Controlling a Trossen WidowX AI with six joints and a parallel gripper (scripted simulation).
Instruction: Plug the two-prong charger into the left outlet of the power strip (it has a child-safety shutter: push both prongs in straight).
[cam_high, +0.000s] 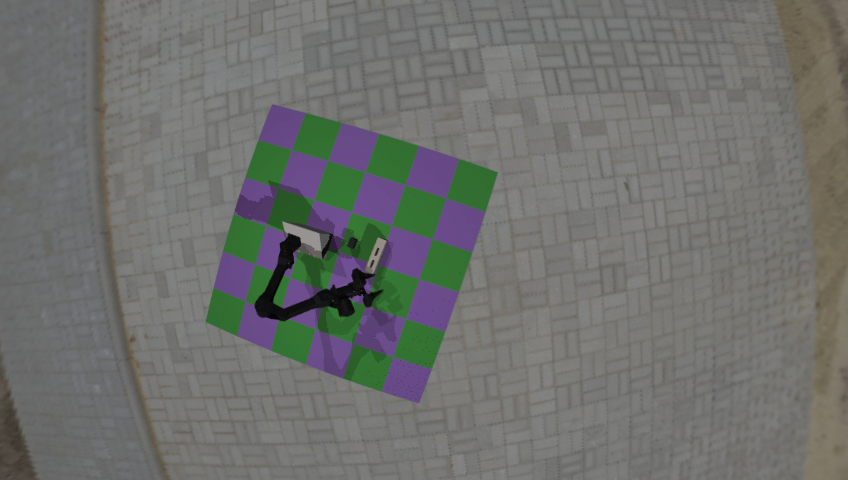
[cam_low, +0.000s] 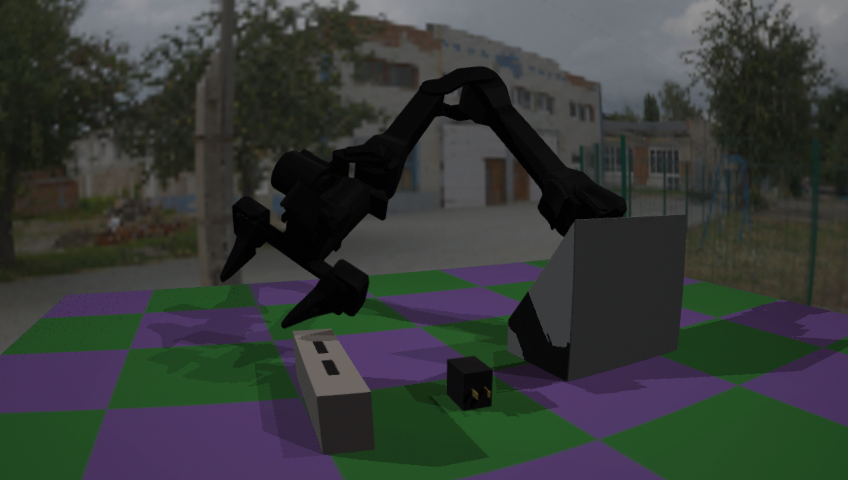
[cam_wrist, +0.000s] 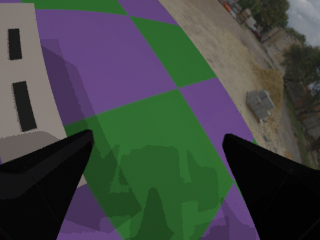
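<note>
Now: gripper tip 200 mm past the black two-prong charger, 140 mm to the right of it and 70 mm above it.
</note>
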